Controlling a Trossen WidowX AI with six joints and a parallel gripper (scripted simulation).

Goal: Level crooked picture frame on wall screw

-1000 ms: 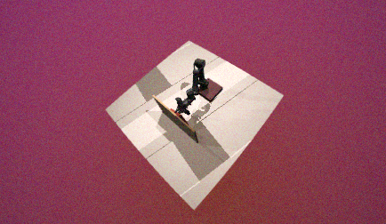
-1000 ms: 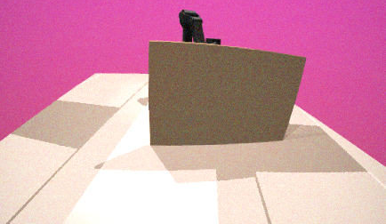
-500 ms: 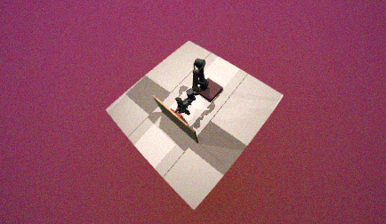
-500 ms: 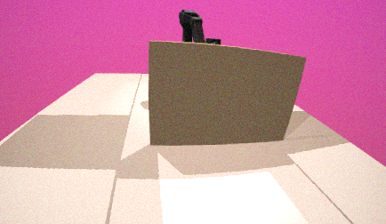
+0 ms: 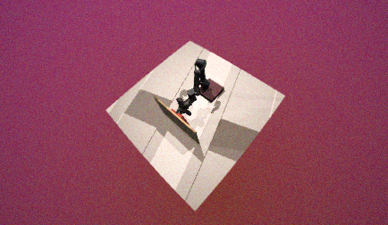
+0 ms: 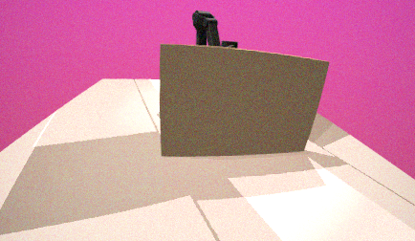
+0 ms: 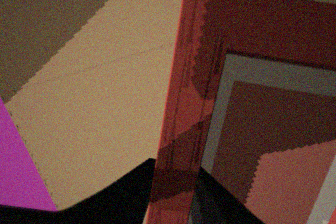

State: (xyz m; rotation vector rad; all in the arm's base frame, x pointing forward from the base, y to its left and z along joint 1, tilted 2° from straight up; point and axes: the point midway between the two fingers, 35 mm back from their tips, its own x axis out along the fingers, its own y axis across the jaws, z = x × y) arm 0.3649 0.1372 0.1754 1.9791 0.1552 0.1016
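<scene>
My gripper tip is now 20 mm to the right of the picture frame and 50 mm above it. The rest, counted from my gripper tip: wall panel: 20 mm ahead, 20 mm to the left, 60 mm below.
</scene>
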